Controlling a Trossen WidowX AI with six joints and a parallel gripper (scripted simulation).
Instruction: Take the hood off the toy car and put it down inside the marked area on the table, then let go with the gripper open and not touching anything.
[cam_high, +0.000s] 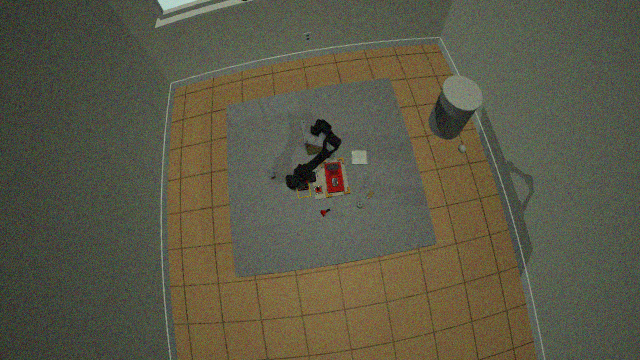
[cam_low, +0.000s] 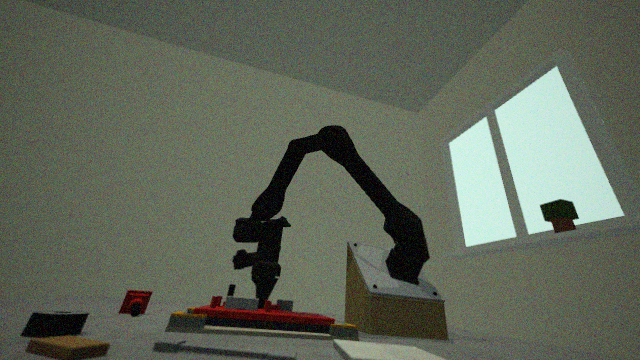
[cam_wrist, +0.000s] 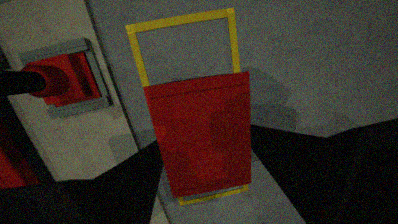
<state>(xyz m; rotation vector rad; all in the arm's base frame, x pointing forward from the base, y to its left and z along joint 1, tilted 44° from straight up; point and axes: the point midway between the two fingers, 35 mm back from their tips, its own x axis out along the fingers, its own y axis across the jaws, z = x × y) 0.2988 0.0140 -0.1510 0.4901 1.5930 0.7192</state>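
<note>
Right now the red hood is right at my gripper tip. From my gripper tip the other things lie so: tan block 430 mm to the left, 100 mm ahead, 10 mm below; white square plate 380 mm to the left, 160 mm behind, 10 mm below; grey bar 410 mm to the left, 10 mm below.
</note>
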